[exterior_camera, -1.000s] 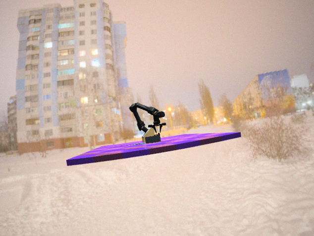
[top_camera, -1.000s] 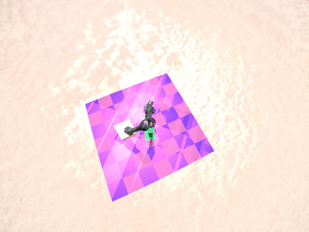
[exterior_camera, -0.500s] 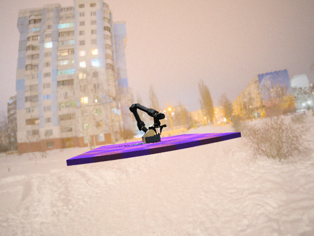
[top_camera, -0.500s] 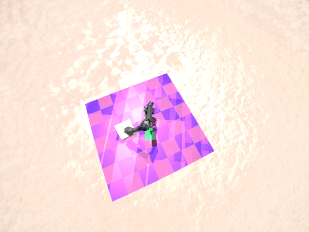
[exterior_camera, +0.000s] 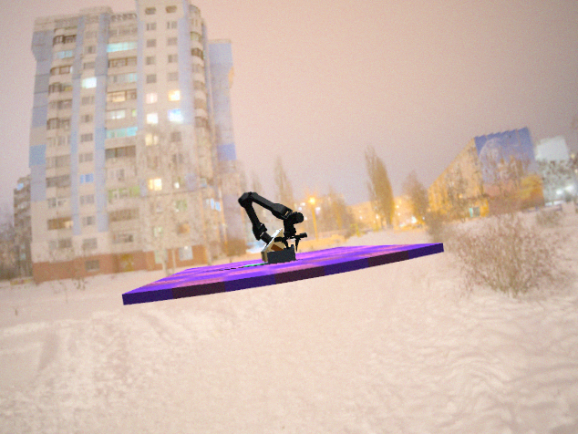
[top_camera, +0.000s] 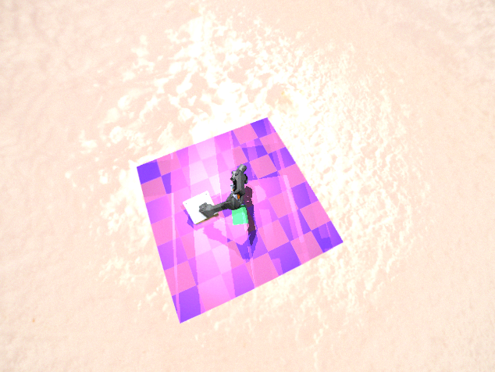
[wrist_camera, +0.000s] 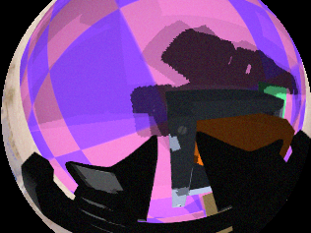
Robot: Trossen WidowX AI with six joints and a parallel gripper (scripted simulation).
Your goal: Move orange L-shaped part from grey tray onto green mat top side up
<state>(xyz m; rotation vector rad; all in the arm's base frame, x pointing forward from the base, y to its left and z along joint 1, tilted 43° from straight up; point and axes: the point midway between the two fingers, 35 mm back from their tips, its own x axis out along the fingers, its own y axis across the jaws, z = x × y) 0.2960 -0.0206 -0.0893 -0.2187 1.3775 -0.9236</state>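
Right now the orange L-shaped part is 30 mm behind my gripper tip, 50 mm to the right of it and 10 mm above it. From my gripper tip the other things lie so: grey tray: 40 mm behind, 60 mm to the right, 60 mm below; then green mat: 100 mm behind, 200 mm to the right, 60 mm below.
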